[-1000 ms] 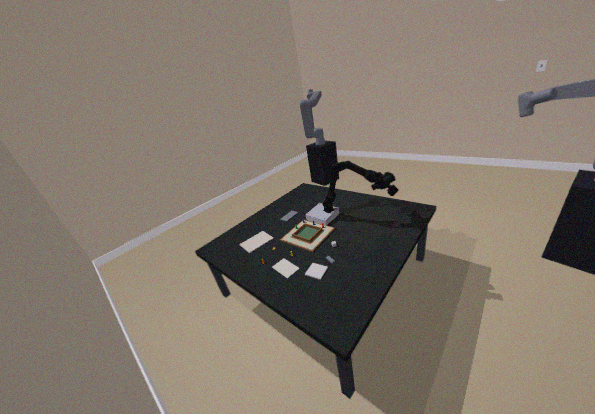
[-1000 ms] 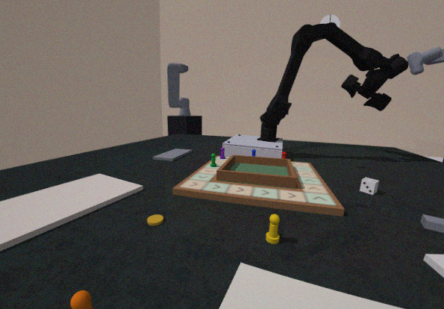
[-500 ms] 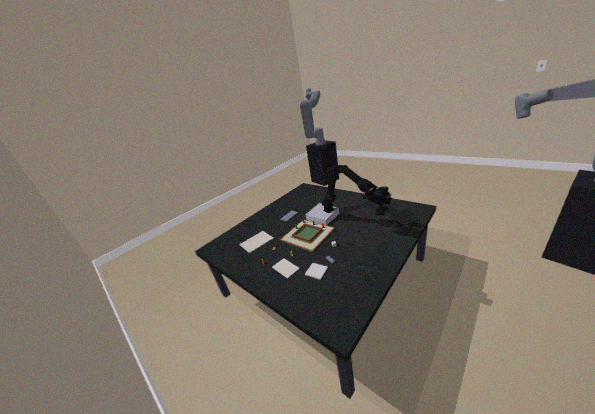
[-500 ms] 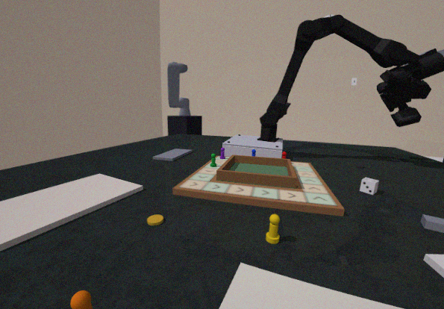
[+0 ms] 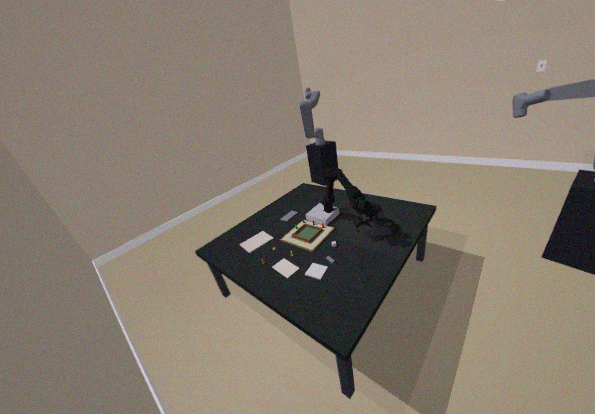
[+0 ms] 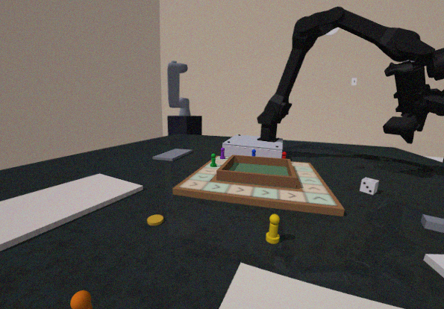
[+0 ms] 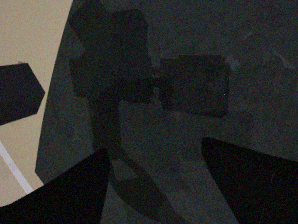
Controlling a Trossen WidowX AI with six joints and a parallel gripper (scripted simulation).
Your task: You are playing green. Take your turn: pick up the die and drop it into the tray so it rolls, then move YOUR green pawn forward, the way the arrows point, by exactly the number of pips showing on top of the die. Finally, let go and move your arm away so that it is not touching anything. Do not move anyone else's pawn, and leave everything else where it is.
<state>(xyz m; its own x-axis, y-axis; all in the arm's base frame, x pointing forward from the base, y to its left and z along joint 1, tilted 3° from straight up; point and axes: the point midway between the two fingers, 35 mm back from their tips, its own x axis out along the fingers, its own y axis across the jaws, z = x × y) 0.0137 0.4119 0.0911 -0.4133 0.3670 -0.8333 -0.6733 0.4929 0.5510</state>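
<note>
My gripper tip is now 240 mm short of the white die, 140 mm to the left of it and 90 mm above it. Round my gripper tip: purple pawn: 510 mm to the right, 200 mm ahead, 70 mm below; then red pawn: 330 mm to the right, 150 mm ahead, 70 mm below; then blue pawn: 420 mm to the right, 170 mm ahead, 70 mm below.
</note>
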